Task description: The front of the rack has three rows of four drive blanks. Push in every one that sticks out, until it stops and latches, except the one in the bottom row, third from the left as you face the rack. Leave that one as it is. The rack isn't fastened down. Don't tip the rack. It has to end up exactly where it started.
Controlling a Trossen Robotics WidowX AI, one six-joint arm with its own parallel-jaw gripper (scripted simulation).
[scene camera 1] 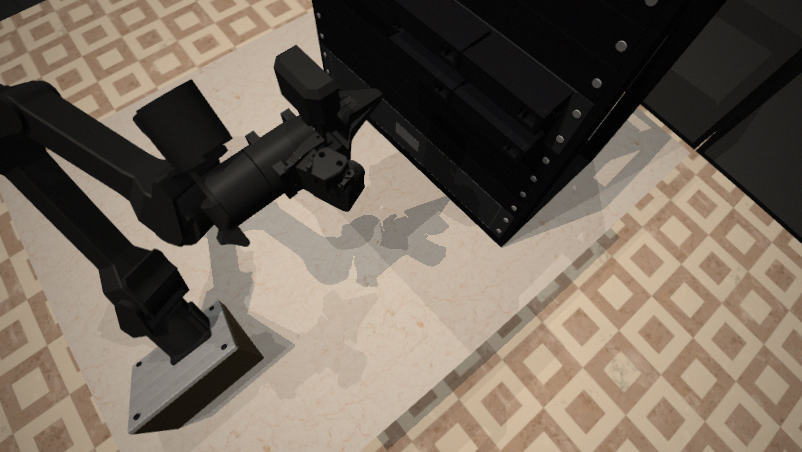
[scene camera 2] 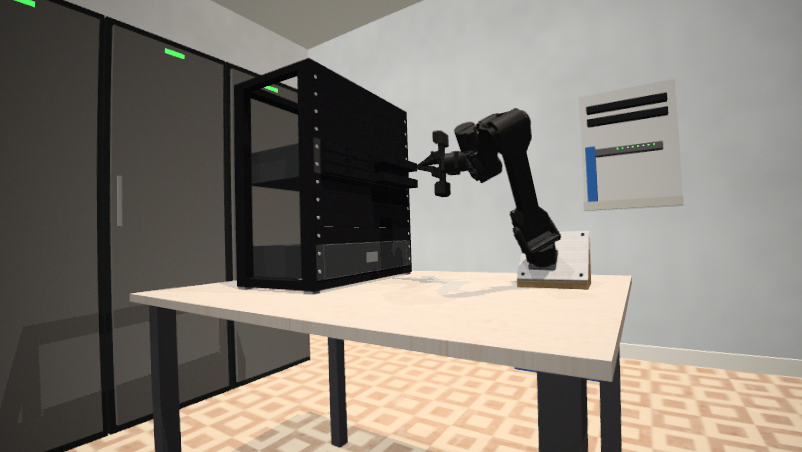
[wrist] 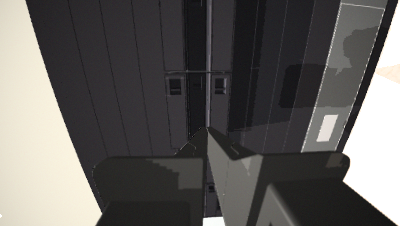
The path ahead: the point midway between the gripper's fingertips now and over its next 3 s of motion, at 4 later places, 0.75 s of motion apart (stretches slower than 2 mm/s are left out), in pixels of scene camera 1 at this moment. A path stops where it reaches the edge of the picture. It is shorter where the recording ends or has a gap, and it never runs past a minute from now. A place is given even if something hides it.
My gripper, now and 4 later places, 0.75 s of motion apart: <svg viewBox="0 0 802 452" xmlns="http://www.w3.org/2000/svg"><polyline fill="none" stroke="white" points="379,93 407,45 418,37 422,34 429,29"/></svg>
